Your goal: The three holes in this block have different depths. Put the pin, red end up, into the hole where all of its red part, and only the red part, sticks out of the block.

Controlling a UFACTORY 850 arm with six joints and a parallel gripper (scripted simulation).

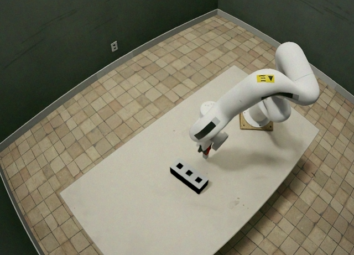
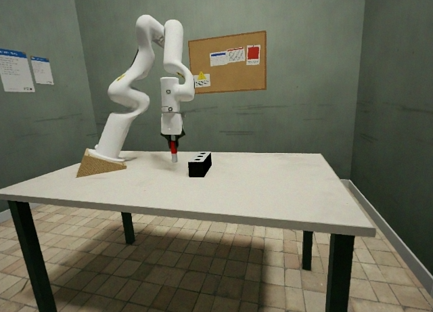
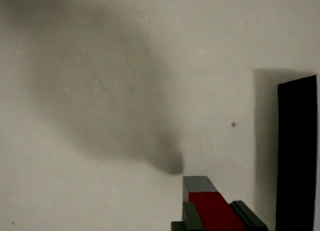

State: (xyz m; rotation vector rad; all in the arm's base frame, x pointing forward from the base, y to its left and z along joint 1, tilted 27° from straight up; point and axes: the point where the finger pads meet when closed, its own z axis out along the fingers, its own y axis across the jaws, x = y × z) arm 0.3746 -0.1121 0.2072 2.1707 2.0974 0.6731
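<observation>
The black block is 130 mm ahead of my hand, 100 mm below it and 10 mm to the left of it. Also, from my hand: pin (10 mm below).
</observation>
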